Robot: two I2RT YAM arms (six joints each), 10 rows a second.
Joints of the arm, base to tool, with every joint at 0 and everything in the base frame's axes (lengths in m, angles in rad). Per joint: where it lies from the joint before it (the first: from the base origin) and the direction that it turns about. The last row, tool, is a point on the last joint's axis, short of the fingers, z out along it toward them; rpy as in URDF.
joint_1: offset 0 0 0.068 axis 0 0 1
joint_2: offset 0.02 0.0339 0.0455 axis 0 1 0
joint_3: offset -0.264 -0.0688 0 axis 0 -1 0
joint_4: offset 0.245 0.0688 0.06 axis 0 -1 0
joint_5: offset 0.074 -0.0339 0.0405 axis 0 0 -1
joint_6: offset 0.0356 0 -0.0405 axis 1 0 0
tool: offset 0 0 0 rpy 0 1.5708 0
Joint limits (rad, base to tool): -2.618..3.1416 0..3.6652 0..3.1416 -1.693..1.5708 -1.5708..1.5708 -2.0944..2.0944
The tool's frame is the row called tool.
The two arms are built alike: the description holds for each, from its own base.
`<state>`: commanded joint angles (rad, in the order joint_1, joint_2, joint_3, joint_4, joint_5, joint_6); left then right.
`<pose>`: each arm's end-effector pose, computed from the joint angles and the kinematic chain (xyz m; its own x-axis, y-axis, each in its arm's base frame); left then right.
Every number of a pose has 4 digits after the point.
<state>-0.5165 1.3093 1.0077 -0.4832 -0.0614 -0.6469 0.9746 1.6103 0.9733 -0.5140 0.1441 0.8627</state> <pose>0.2454 -0.1369 0.2756 -0.7647 -0.2575 -0.5907 -0.0072 0.9200 -0.3918 0.1769 0.2516 0.1801 -0.9306 -0.0326 -0.3647 -0.1217 0.9669 0.2243</pose>
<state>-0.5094 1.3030 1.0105 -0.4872 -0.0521 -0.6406 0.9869 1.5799 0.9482 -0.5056 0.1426 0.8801</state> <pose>0.2453 -0.1349 0.2779 -0.7639 -0.2570 -0.5920 -0.0023 0.9184 -0.3957 0.1704 0.2487 0.1821 -0.9299 -0.0234 -0.3670 -0.1195 0.9630 0.2416</pose>
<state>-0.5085 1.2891 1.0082 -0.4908 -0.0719 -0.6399 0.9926 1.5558 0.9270 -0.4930 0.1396 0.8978</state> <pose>0.2433 -0.1327 0.2805 -0.7517 -0.2628 -0.6048 -0.0103 0.9217 -0.3878 0.1664 0.2459 0.1835 -0.9296 -0.0075 -0.3686 -0.1114 0.9588 0.2613</pose>
